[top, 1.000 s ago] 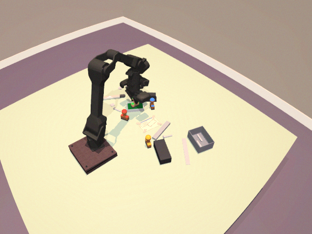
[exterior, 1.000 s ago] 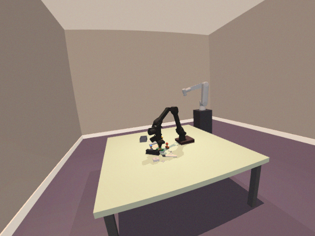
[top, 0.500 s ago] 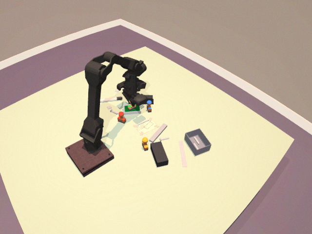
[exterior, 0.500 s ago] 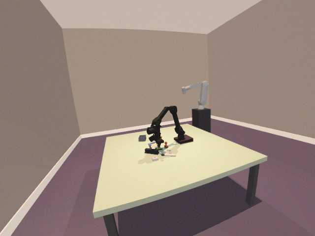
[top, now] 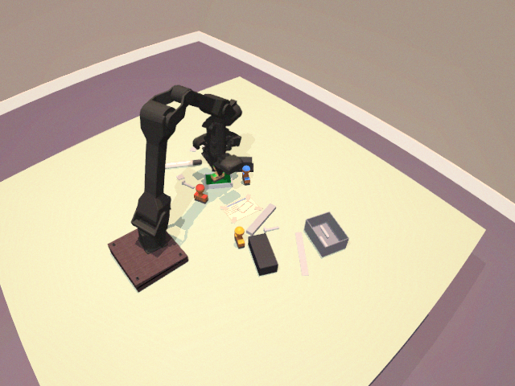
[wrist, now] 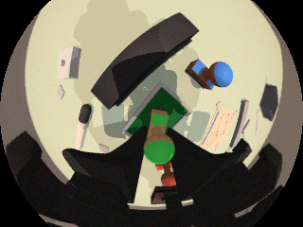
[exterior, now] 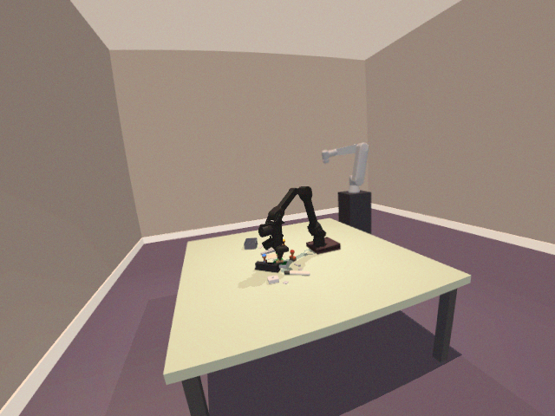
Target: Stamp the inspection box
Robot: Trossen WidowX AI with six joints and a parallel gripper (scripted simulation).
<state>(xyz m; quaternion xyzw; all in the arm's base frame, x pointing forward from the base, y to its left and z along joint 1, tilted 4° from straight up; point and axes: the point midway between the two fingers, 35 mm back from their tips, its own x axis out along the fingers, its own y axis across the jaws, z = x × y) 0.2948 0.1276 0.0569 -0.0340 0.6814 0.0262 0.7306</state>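
Right now my gripper tip is right at the green-knobbed PASS stamp. Round my gripper tip: blue-knobbed stamp (80 mm ahead, 50 mm to the right, 20 mm below); long dark block (80 mm ahead, 30 mm to the left, 20 mm below); green ink pad (30 mm below).
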